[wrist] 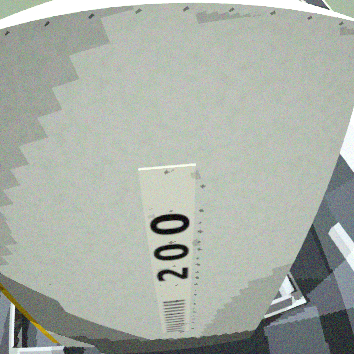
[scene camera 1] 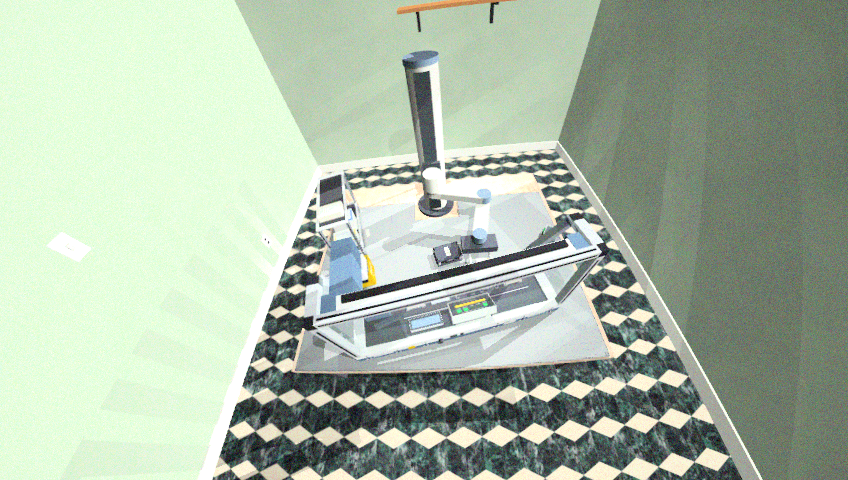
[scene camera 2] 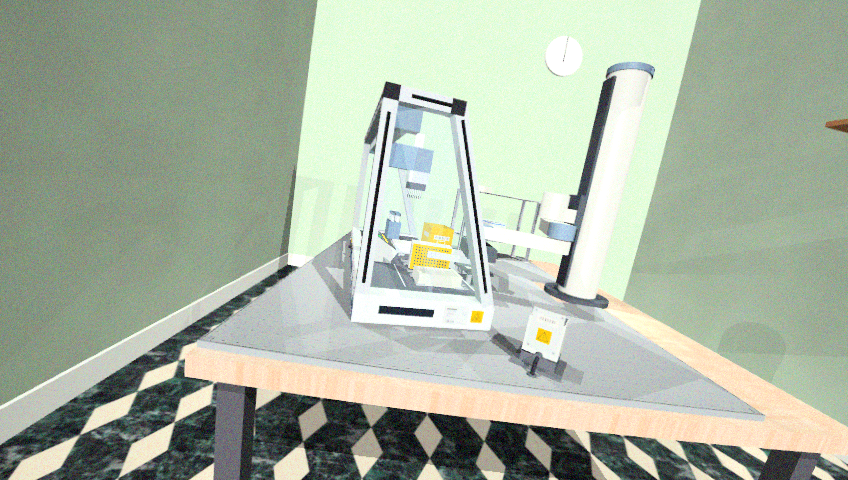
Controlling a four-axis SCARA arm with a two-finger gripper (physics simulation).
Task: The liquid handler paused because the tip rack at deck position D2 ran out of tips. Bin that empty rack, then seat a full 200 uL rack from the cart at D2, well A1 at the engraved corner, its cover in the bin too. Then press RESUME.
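Frame: origin at the arm's base, x down, y ahead, z right, level; centimetres.
Where they show: gripper, between the fingertips: (scene camera 2: 427,250); arm's base, origin of its link: (scene camera 1: 436,204) (scene camera 2: 574,296).
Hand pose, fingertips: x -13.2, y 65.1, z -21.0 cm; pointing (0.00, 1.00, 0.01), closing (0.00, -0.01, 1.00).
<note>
Things, the pixels of their top centre, and the offset from my fingertips. "pt": a spot on its surface instead.
- pale box face labelled 200, a spot on its surface: (wrist: 170,245) pt dz +0.4, dx +0.6, dy -7.5 cm
- white deck corner bracket, a spot on its surface: (wrist: 295,301) pt dz +4.2, dx +5.6, dy -6.5 cm
- dark box, centre of its top: (scene camera 2: 473,266) (scene camera 1: 447,250) dz +16.2, dx +6.3, dy -19.9 cm
- yellow object, centre of its top: (scene camera 2: 438,225) (scene camera 1: 353,266) dz +66.1, dx -1.6, dy -8.7 cm
- white box with a warning label, centre of its top: (scene camera 2: 553,306) (scene camera 1: 551,228) dz -41.7, dx -0.9, dy -24.2 cm
A pale box face labelled "200" (wrist: 170,245) fills most of the wrist view at close range; I cannot tell which deck position it is over. A yellow edge shows at lower left, and part of a white deck corner bracket (wrist: 295,301) at lower right. My gripper (scene camera 1: 476,256) hangs under its dark body at the handler's rear side; it is shut and empty, its fingertips hardly visible. Yellow racks (scene camera 2: 429,255) (scene camera 2: 437,232) show through the handler's end. The handler's status panel (scene camera 1: 471,307) shows a yellow bar and green lamps. Its RESUME button is not readable.
The handler's frame (scene camera 1: 458,279) (scene camera 2: 464,196) surrounds the deck, with a blue pipetting head (scene camera 2: 410,157) above. A dark box (scene camera 1: 447,253) is left of the gripper. The cart (scene camera 1: 318,227) and a yellow object (scene camera 1: 370,271) are farther left. A white box with a warning label (scene camera 2: 546,324) stands near the table's end.
</note>
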